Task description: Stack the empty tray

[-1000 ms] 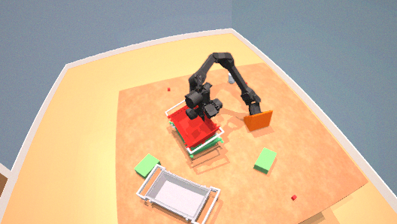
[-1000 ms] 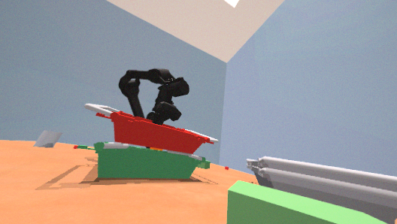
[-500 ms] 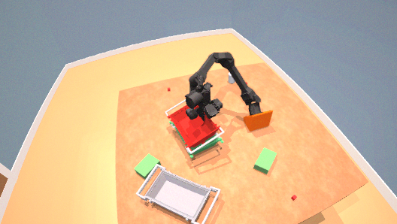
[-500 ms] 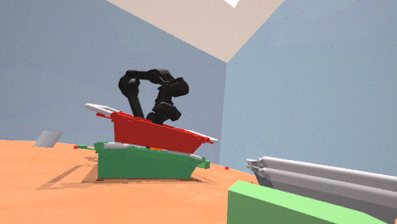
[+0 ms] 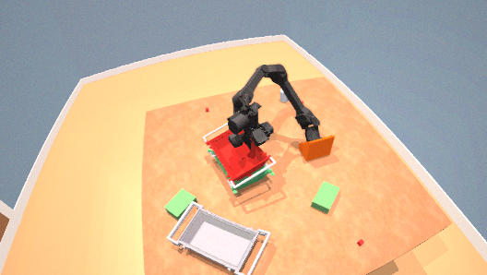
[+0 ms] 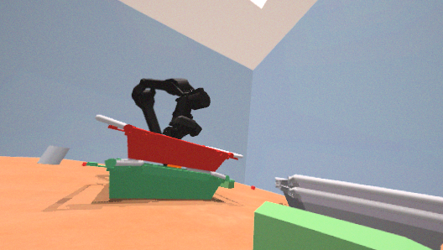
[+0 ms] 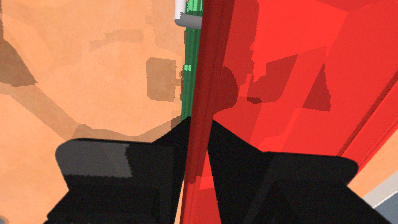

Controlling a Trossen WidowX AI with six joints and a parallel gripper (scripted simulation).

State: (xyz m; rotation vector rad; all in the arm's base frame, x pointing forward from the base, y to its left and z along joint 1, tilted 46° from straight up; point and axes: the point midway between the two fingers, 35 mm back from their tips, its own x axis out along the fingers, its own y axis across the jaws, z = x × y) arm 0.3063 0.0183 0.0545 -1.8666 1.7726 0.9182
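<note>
Now: the red tray 7 cm ahead of my gripper tip, 2 cm above it and 1 cm to the left of it.
</note>
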